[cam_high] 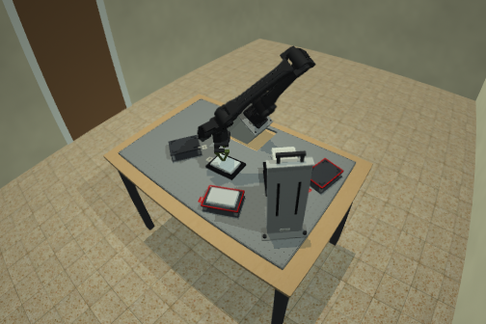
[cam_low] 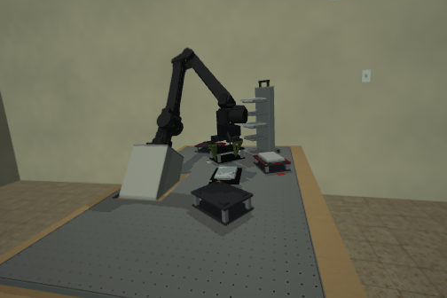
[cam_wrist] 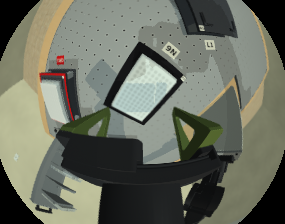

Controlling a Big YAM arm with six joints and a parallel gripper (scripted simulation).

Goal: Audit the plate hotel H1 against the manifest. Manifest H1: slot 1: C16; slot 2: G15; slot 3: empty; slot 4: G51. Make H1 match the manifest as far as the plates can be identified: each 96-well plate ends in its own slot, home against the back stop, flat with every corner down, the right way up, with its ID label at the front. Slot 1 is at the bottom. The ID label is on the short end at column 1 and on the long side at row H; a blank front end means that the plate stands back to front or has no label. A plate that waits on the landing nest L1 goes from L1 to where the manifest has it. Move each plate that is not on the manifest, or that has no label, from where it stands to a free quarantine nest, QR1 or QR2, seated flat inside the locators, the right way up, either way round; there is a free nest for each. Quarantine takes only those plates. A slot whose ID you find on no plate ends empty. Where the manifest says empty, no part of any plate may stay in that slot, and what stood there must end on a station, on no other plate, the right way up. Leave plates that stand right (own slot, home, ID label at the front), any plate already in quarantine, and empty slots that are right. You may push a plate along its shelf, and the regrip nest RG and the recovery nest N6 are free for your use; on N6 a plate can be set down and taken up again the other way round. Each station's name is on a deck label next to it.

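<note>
The black recovery nest N6 is 9 cm below my hand. Also, from my hand: N6 deck label: 11 cm to the right, 9 cm below, 1 cm ahead; grey plate hotel H1: 44 cm to the left, 15 cm ahead, 10 cm above; red-rimmed quarantine nest: 19 cm ahead, 15 cm to the left, 6 cm below.
</note>
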